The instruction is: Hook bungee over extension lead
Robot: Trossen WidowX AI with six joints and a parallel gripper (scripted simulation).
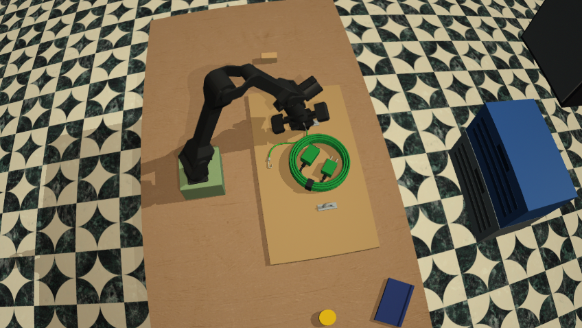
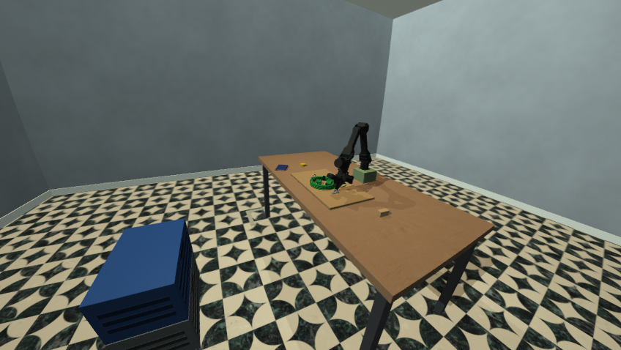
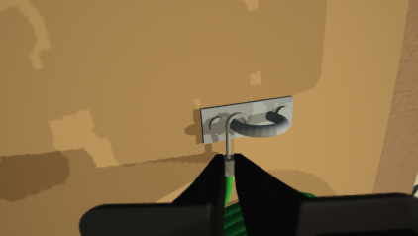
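Right now the board is 1 cm behind my hand, 13 cm to the right of it and 4 cm below it. Also, from my hand: small wooden block: 5 cm behind, 35 cm to the left, 3 cm below; yellow disc: 7 cm behind, 63 cm to the right, 4 cm below.
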